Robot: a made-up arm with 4 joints.
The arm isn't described. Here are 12 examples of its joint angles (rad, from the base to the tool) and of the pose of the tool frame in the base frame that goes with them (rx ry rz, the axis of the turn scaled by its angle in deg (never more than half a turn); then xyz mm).
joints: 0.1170 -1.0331 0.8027 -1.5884
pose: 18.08 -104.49 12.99 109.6 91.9 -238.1
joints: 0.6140 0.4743 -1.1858 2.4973
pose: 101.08 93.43 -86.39 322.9 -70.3 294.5
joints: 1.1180 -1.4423 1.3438 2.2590
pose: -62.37 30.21 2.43 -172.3 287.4 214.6
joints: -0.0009 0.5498 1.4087 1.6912
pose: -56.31 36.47 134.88 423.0 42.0 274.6
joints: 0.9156 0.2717 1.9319 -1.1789
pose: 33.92 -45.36 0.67 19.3 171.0 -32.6
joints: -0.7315 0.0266 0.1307 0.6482
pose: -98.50 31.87 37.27 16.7 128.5 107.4
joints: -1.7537 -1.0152 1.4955 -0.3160
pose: -34.51 26.67 153.15 304.4 125.7 68.1
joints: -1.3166 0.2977 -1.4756 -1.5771
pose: 29.86 123.03 -35.30 464.0 62.9 97.9
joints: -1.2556 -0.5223 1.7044 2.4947
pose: 80.50 -22.59 66.02 40.5 -35.3 -328.1
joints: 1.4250 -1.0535 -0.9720 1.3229
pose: 121.20 -16.75 51.45 -86.9 127.6 -75.3
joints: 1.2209 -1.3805 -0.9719 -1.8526
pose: -92.34 -8.41 141.60 120.2 119.0 371.2
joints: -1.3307 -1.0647 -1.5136 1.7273
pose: -93.04 23.51 -9.45 -150.0 279.7 -73.0
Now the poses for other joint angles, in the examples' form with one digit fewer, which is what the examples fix.
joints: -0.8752 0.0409 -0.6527 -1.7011
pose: -28.5 152.1 -62.8 509 162 -99
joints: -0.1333 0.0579 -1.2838 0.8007
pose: -123.6 -12.9 -52.2 68 118 -195
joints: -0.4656 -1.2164 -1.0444 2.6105
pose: -109.0 -10.4 30.9 -197 19 43
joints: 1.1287 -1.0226 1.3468 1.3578
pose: -70.3 97.4 13.3 115 367 315
